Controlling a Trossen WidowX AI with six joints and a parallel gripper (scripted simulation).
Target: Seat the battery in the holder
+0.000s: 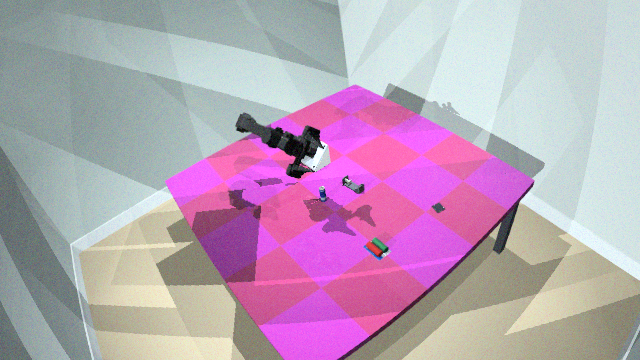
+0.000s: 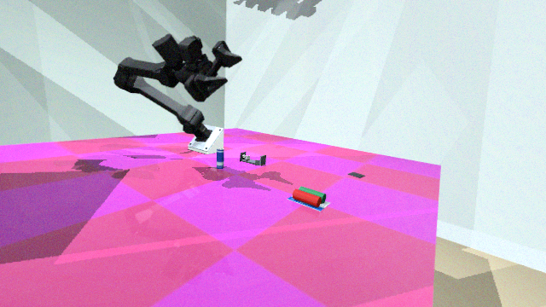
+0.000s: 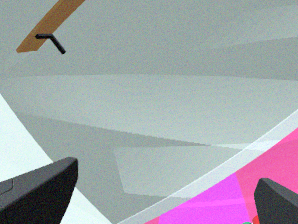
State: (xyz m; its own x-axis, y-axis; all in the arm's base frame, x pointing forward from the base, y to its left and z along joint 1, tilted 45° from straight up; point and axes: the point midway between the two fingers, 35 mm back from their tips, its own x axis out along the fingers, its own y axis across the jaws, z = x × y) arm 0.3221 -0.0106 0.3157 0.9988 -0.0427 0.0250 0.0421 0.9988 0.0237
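Right now the blue battery is 270 mm below my gripper tip, 110 mm behind it and 80 mm to the left of it. From my gripper tip the other things lie so: dark flat plate: 330 mm to the left, 310 mm below, 290 mm ahead.
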